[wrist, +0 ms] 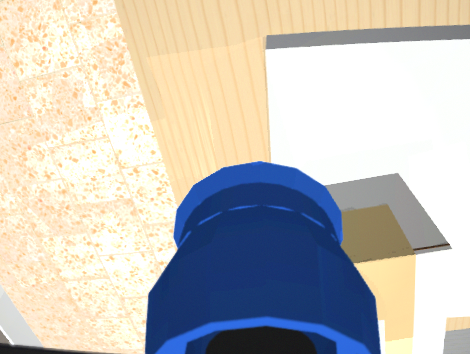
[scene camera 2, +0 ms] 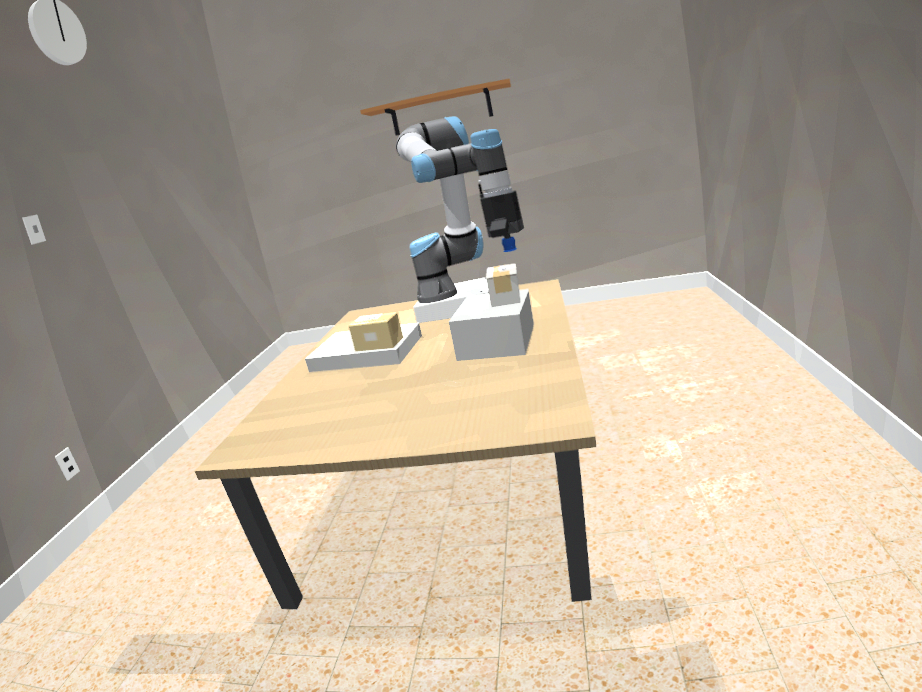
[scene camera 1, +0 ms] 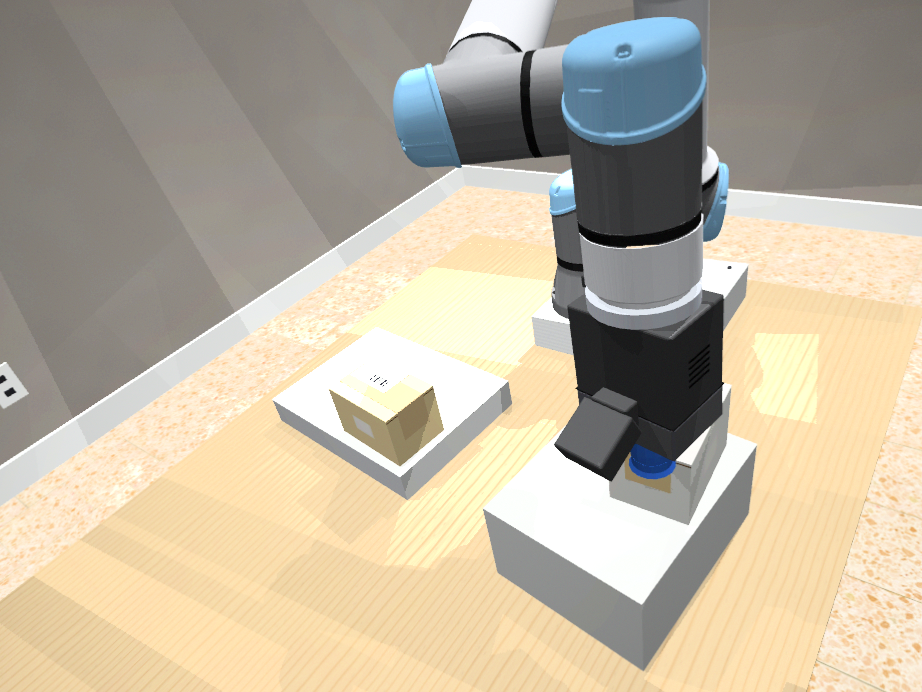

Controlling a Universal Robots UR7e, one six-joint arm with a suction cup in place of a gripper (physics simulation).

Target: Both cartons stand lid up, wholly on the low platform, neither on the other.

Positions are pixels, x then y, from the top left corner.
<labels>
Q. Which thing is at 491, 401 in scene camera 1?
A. A low white platform.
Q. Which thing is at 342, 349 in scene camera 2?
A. A low white platform.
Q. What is the suction cup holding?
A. Nothing.
</labels>
